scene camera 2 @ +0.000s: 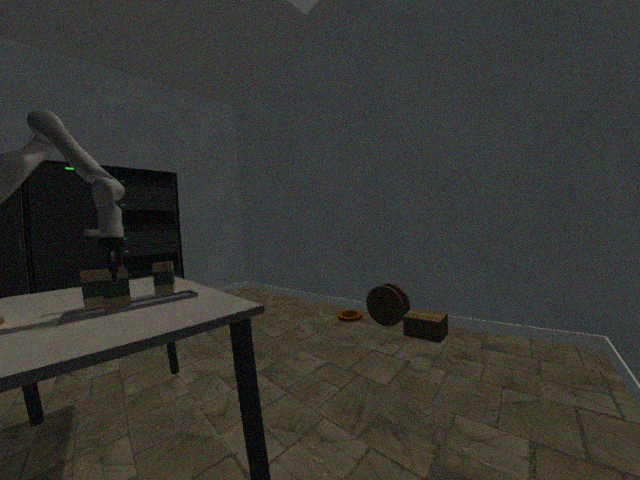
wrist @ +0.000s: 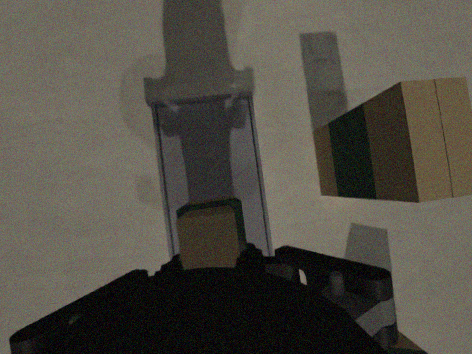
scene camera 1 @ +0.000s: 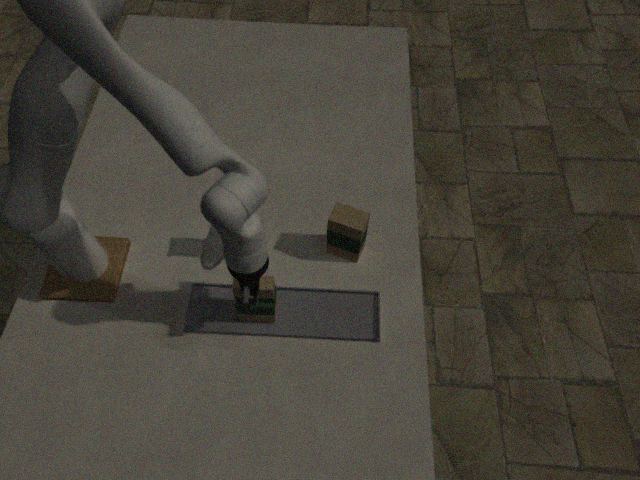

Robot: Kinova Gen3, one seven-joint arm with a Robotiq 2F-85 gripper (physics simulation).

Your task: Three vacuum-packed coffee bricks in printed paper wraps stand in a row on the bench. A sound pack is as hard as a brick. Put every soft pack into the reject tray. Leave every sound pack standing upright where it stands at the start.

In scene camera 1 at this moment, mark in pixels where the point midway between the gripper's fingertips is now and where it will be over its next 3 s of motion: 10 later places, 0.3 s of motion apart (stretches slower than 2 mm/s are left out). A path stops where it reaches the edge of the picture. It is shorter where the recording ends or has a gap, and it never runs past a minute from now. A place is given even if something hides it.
My gripper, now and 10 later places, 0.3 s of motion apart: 254, 294; 255, 294; 255, 292; 253, 290; 250, 286; 249, 278; 249, 272; 285, 242; 294, 238; 329, 207; 334, 208
